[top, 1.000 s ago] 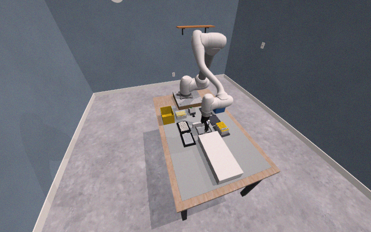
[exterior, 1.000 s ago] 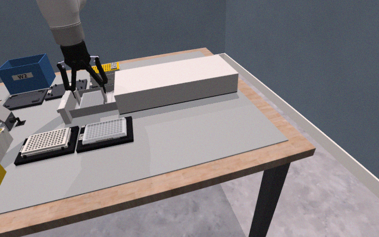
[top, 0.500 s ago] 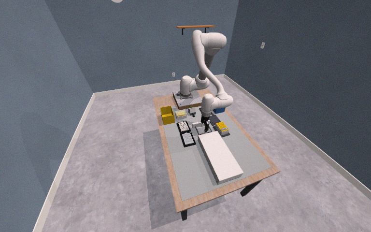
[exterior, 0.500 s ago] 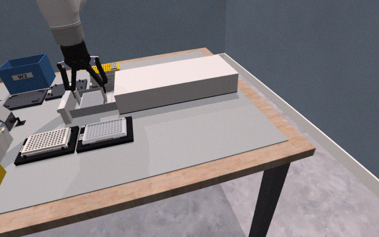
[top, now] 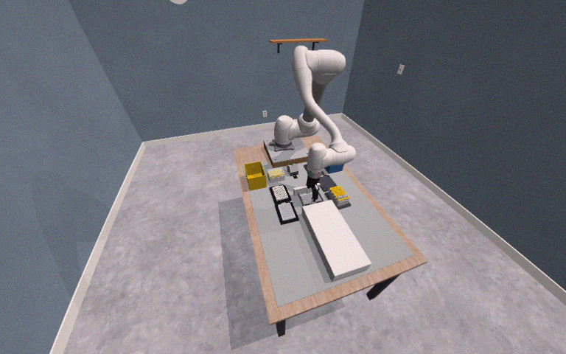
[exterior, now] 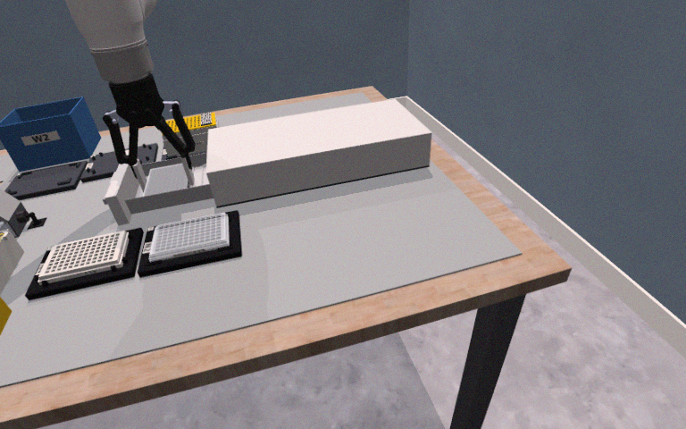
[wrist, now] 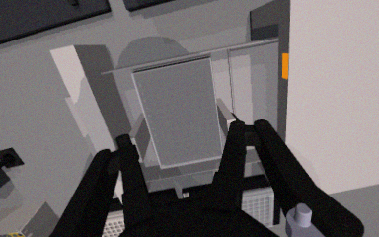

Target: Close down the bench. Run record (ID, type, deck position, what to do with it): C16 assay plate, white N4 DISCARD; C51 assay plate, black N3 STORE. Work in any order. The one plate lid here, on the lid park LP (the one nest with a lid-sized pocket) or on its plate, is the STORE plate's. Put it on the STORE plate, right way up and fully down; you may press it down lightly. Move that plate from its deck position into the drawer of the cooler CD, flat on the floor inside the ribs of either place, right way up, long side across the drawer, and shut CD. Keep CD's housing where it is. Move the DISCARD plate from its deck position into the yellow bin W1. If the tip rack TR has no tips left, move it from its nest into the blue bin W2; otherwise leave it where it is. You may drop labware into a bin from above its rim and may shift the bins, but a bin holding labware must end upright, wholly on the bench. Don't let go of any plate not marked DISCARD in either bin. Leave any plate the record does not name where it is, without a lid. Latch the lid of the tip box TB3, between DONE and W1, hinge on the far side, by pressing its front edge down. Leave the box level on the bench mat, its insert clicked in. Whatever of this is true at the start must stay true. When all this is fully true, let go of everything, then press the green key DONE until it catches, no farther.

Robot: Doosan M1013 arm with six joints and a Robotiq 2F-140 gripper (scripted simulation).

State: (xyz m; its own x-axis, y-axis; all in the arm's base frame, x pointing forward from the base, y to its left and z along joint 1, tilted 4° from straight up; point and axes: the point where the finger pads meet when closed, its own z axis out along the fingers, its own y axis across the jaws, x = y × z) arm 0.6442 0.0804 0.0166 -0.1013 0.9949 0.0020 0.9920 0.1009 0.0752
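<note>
Right now my hand is 10 mm above the grey plate lid. The rest, counted from my hand: cooler drawer: 40 mm ahead, 20 mm below; then white cooler CD: 170 mm ahead, 20 mm to the left, 10 mm below; then black plate: 20 mm below.
</note>
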